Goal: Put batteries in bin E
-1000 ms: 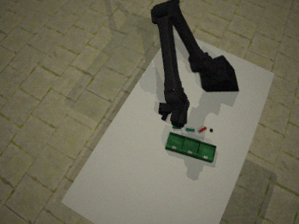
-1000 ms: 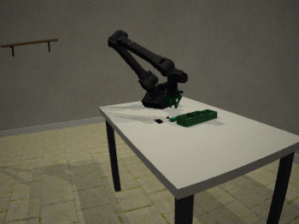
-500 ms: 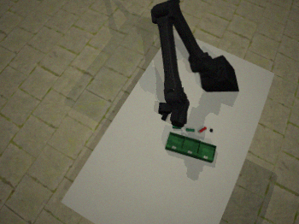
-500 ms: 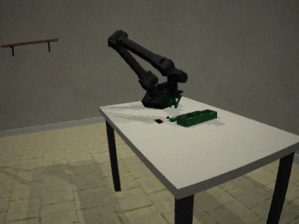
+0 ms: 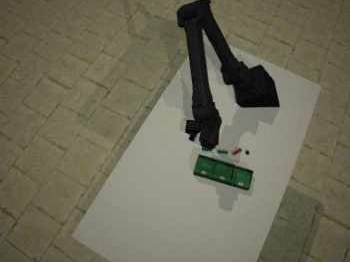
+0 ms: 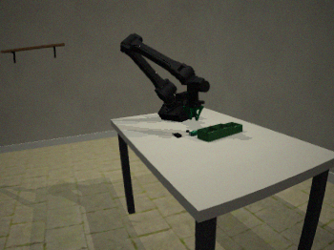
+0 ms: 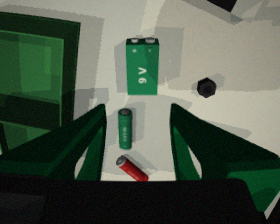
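The green 9 V battery lies 80 mm below my hand and 10 mm to the right of it. The rest, counted from my hand: green cylindrical battery 80 mm to the left, 80 mm below, 20 mm behind; then green bin 120 mm to the left, 70 mm below, 70 mm ahead; then red cylindrical battery 130 mm to the left, 80 mm below, 50 mm behind.
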